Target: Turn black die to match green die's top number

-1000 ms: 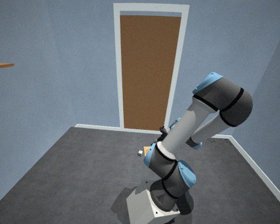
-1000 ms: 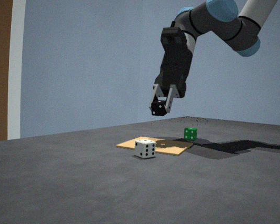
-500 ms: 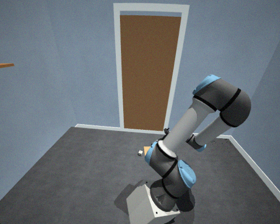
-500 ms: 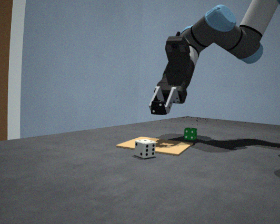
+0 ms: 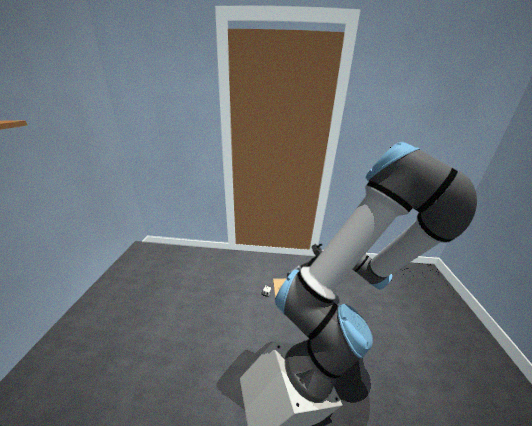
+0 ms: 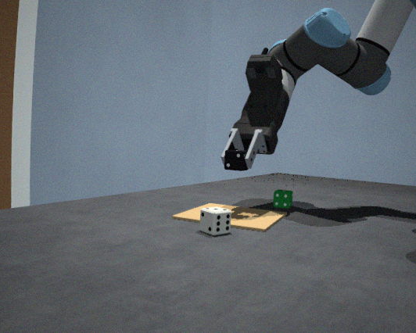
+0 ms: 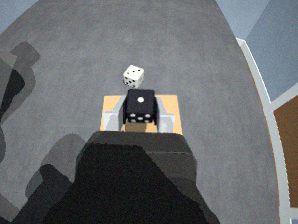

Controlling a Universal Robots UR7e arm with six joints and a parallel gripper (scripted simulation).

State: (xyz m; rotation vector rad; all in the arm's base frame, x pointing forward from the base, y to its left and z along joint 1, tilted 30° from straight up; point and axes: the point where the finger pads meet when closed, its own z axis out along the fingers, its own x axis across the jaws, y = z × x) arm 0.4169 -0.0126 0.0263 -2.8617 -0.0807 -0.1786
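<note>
The tan mat lies 1 cm to the left of my hand and 9 cm below it. From my hand the other things lie so: white die 1 cm behind, 12 cm to the left, 8 cm below; then black die 1 cm to the left, 1 cm below; then green die 4 cm behind, 14 cm to the right, 8 cm below.
</note>
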